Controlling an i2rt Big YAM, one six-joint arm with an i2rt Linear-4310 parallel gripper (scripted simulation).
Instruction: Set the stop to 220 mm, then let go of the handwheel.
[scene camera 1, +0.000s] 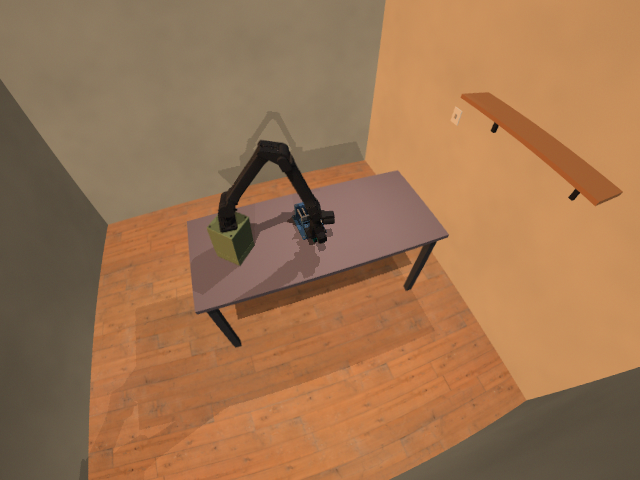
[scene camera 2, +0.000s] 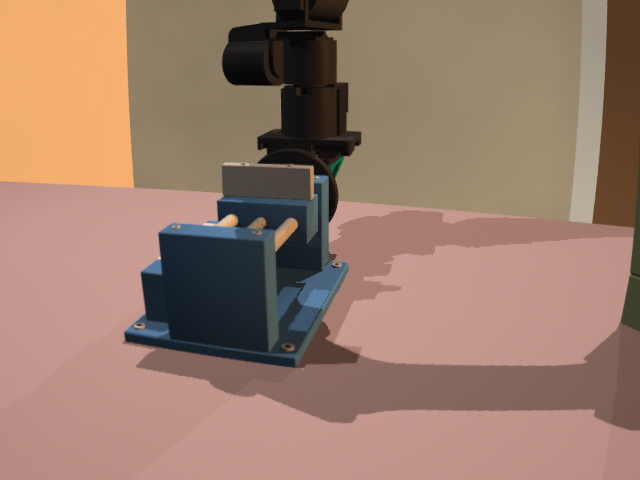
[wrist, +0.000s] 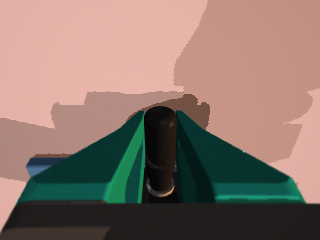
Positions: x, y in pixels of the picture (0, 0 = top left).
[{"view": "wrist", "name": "my gripper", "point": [160, 121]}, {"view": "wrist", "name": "black crank handle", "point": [160, 123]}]
